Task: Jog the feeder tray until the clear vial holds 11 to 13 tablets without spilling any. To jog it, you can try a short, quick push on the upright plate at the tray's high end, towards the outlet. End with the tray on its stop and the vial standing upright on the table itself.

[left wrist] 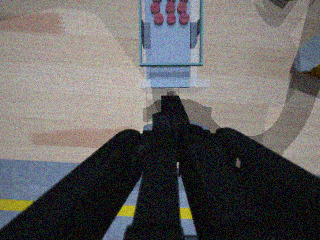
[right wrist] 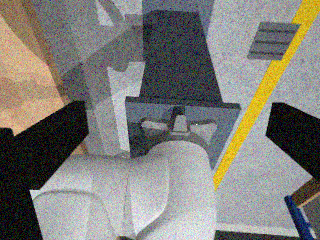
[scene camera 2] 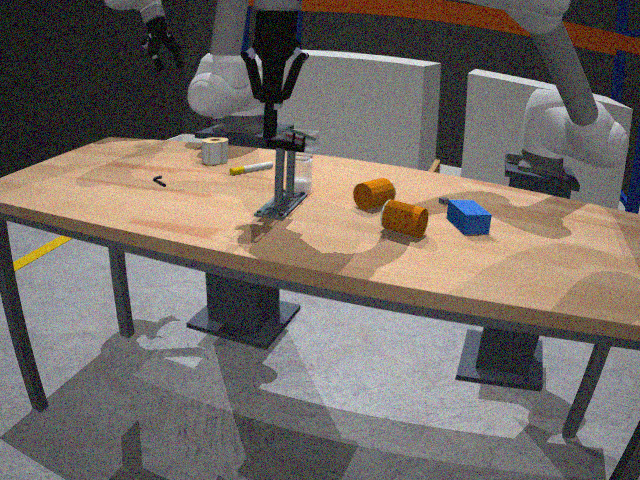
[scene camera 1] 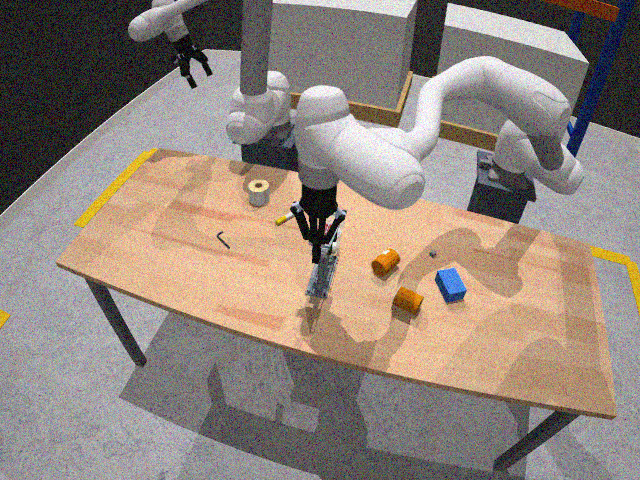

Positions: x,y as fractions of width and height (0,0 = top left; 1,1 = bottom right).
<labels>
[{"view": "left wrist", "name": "my left gripper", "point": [0.53,0.46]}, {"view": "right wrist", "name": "my right gripper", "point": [0.55,0.49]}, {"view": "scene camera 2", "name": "my left gripper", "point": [0.42,0.28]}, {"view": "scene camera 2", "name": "blue box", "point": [0.73,0.45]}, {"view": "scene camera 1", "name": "my left gripper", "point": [0.49,0.54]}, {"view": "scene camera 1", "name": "my right gripper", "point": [0.32,0.17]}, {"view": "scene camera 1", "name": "blue box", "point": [0.70,0.59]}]
</labels>
